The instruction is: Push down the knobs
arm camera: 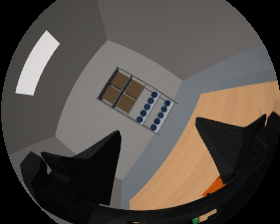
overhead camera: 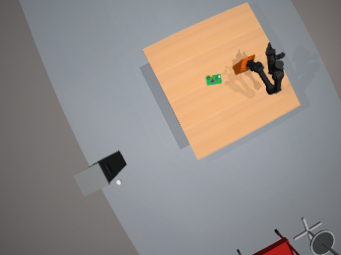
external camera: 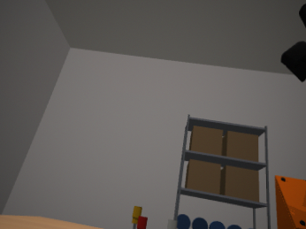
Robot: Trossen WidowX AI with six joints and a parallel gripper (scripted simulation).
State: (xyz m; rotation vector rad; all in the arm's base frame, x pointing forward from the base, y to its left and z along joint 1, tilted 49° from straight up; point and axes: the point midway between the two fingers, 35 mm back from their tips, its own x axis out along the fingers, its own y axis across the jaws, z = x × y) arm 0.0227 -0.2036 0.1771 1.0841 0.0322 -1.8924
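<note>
Now: gripper tip 37 cm above the red knob, 36 cm short of it and 8 cm to the right of it. The rest, counted from my gripper tip: yellow knob: 39 cm ahead, 35 cm below, 3 cm to the left.
</note>
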